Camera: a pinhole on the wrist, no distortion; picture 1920 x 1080 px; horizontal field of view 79.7 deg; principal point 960.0 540.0 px. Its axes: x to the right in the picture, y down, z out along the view. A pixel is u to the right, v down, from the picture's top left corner.
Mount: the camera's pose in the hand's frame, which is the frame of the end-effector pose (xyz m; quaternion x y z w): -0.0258 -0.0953 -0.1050 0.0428 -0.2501 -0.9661 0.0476
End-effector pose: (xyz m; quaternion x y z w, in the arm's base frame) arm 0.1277 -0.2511 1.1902 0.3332 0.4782 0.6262 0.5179
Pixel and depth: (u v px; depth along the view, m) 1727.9 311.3 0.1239
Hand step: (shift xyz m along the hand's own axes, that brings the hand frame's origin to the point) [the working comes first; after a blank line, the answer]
In the camera's frame: 0.0827 -0.0246 0.1239

-0.1228 -0.0239 -0.0139
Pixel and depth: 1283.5 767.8 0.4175
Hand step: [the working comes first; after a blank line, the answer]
In the camera's frame: 0.1174 0.0827 0.4175

-0.1809 0.0195 0.2921
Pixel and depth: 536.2 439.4 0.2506
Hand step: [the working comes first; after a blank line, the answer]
In the camera's frame: -0.0923 -0.0219 0.2506

0.0375 0.0543 0.1081
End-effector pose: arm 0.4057 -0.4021 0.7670 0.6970 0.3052 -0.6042 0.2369
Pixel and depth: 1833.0 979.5 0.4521
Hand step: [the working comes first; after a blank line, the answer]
In the camera's frame: 0.3431 0.1728 0.4521

-0.4021 -0.0679 0.3529
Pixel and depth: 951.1 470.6 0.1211
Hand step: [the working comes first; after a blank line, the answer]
In the camera's frame: -0.0009 -0.0073 0.1211

-0.0383 -0.0308 -0.0030
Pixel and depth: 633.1 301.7 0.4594
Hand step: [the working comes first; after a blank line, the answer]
In the camera's frame: -0.1306 -0.0952 0.4594

0.0481 0.2225 0.2566
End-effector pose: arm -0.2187 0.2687 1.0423 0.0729 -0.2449 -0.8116 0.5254
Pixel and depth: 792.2 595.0 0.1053
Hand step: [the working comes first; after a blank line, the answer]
In the camera's frame: -0.0154 0.0050 0.1053

-0.0214 -0.0475 -0.0099
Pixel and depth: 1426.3 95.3 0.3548
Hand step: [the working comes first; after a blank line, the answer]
In the camera's frame: 0.1438 -0.1372 0.3548

-0.2159 0.1778 0.1288
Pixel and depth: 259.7 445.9 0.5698
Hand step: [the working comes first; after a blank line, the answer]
In the camera's frame: -0.3469 -0.0466 0.5698

0.2543 0.2576 0.3891
